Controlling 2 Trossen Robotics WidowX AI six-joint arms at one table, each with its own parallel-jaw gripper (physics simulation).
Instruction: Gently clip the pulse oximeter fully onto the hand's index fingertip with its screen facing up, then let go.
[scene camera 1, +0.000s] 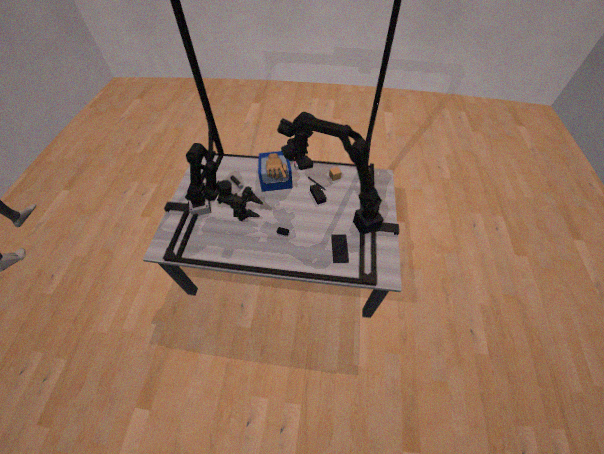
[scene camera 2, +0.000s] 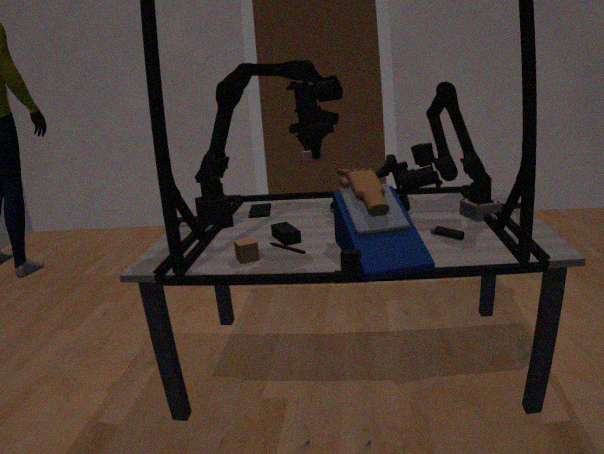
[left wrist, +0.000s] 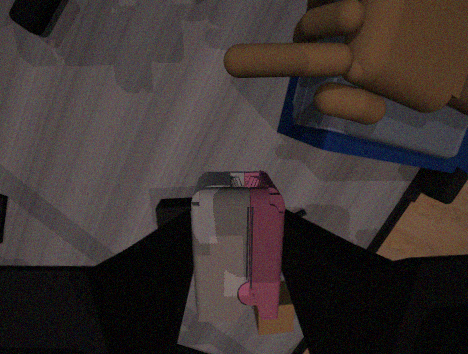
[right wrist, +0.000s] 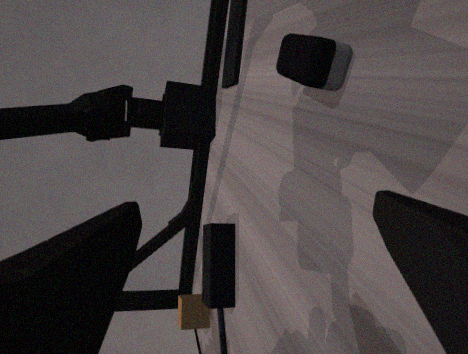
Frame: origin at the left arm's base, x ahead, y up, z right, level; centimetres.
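Seen in the pictures: left gripper, fingertip midpoint: (scene camera 1: 298, 166) (scene camera 2: 314, 158) (left wrist: 235, 218); right gripper, fingertip midpoint: (scene camera 1: 261, 210) (right wrist: 257, 208); left arm's base, origin of the base link: (scene camera 1: 369, 214) (scene camera 2: 212, 197) (right wrist: 163, 115); right arm's base, origin of the base link: (scene camera 1: 198, 202) (scene camera 2: 480, 201).
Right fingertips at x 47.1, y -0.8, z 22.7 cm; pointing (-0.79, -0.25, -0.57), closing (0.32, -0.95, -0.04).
Observation:
Pixels of each thing's top centre, then the offset from my right fingertips to it.
- pulse oximeter, middle of its top: (left wrist: 241, 269) (scene camera 2: 311, 150) dx -23.5, dy +16.6, dz +7.2 cm
- tan cube, middle of its top: (left wrist: 276, 319) (right wrist: 179, 311) (scene camera 2: 245, 241) (scene camera 1: 335, 170) dx -46.9, dy -3.6, dz +13.9 cm
- black box, middle of its top: (right wrist: 205, 263) (scene camera 2: 285, 227) (scene camera 1: 318, 191) dx -32.3, dy -5.1, dz +4.5 cm
- pen, middle of its top: (right wrist: 217, 317) (scene camera 2: 285, 245) dx -35.4, dy -7.7, dz +12.4 cm
- small black block, middle of its top: (right wrist: 290, 56) (scene camera 1: 282, 230) dx -6.7, dy -5.4, dz -11.4 cm
- flat black slab, middle of its top: (right wrist: 232, 36) (scene camera 2: 260, 209) (scene camera 1: 339, 247) dx -29.0, dy -7.8, dz -29.5 cm
The pulse oximeter (left wrist: 237, 245) (scene camera 2: 307, 156), pale grey on one side and pink on the other, is held between the fingers of my left gripper (left wrist: 235, 218) (scene camera 2: 312, 156), which is shut on it. It is in the air, apart from the hand. The tan hand (left wrist: 400, 55) (scene camera 2: 367, 187) (scene camera 1: 274, 166) rests palm area on a sloped support; its index finger (left wrist: 287, 60) sticks out past the support's edge, ahead and to the right of the oximeter in the left wrist view. The screen cannot be made out. My right gripper (scene camera 1: 258, 208) (right wrist: 257, 208) is open and empty, low over the table.
The blue sloped support (scene camera 1: 275, 187) (scene camera 2: 395, 252) bears the hand. A tan cube (scene camera 1: 335, 174) (scene camera 2: 246, 250), a black box (scene camera 1: 317, 193) (scene camera 2: 286, 233) and a pen (scene camera 2: 287, 248) lie beside it. A small black block (scene camera 1: 283, 231) (right wrist: 307, 60) and a flat black slab (scene camera 1: 340, 248) lie farther off.

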